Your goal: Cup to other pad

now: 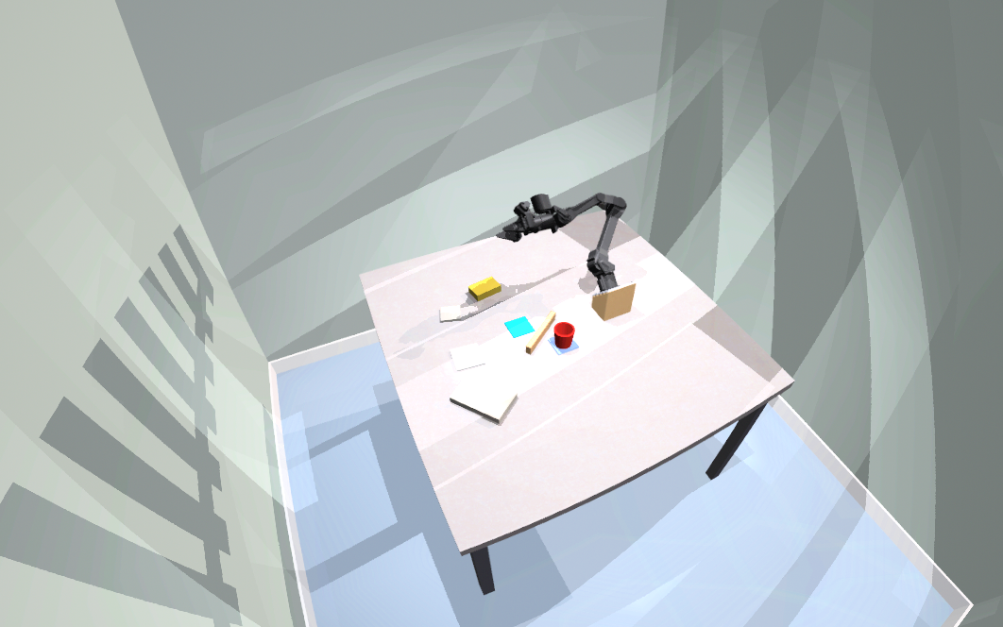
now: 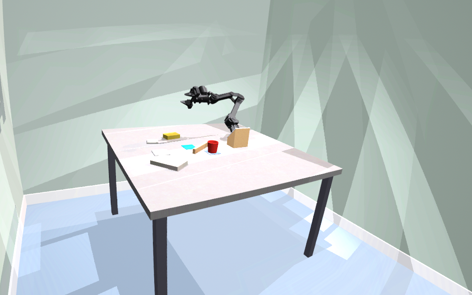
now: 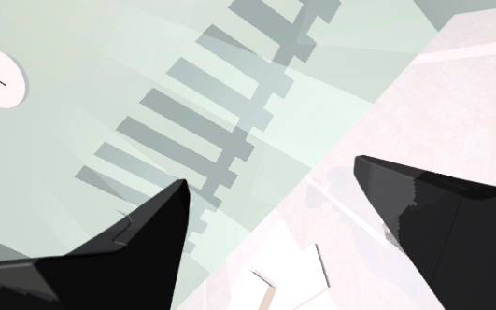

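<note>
My gripper tip is 100 mm past the red cup, 300 mm to the right of it and 280 mm above it. Also, from my gripper tip: wooden bar (50 mm behind, 230 mm to the left, 310 mm below); then yellow sponge (40 mm ahead, 80 mm to the right, 300 mm below); then cyan pad (160 mm to the left, 330 mm below).
</note>
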